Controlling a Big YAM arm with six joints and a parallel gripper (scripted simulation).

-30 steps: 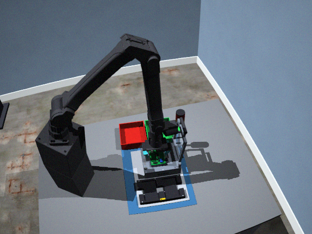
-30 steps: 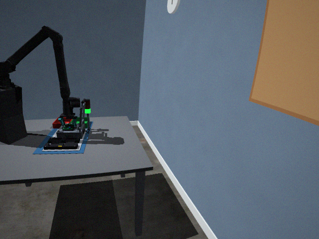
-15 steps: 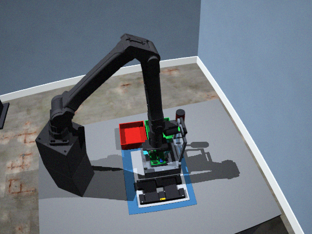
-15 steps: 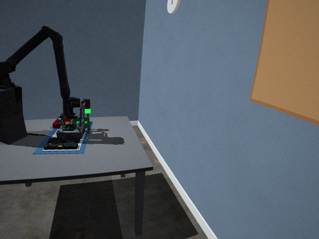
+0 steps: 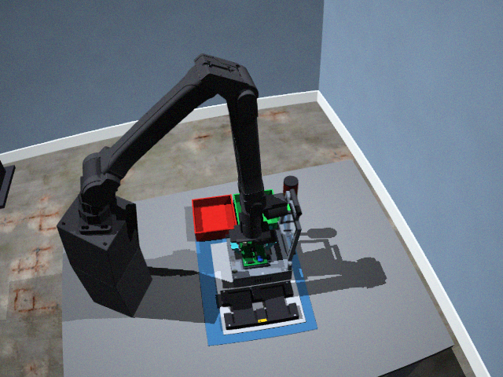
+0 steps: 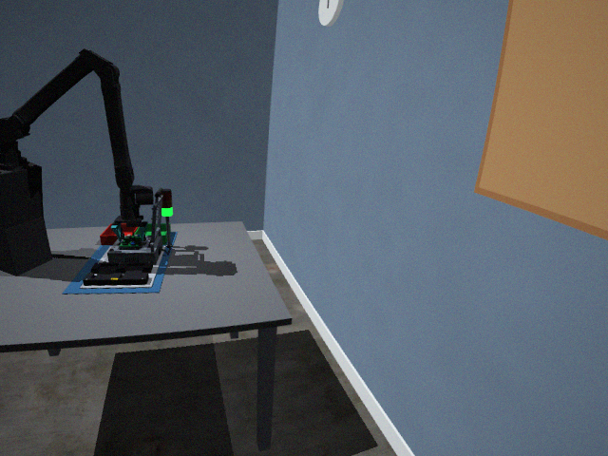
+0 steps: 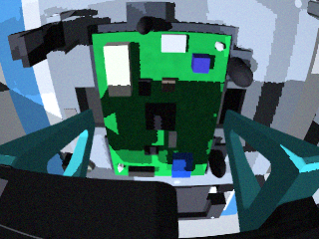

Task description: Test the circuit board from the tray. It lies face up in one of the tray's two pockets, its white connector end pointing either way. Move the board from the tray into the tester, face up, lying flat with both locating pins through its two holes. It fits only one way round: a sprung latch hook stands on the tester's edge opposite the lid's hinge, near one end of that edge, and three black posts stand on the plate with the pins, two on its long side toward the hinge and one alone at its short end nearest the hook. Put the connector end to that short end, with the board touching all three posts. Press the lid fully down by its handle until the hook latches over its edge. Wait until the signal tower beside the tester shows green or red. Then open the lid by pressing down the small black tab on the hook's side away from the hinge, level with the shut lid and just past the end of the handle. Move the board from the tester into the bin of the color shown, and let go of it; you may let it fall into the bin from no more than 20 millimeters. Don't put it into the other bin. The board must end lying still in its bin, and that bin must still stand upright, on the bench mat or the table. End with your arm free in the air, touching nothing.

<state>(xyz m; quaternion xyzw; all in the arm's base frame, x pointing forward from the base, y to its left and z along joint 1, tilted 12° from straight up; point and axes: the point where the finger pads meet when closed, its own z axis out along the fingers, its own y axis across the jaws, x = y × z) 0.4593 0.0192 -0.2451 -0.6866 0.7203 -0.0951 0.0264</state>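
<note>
Now: hand right at the green circuit board. From my hand the other things lie so: black latch hook: 6 cm to the left, 6 cm behind, 1 cm above; clear lid: 11 cm ahead, 11 cm above, 1 cm to the right; green bin: 20 cm to the left, 6 cm below, 6 cm ahead.
</note>
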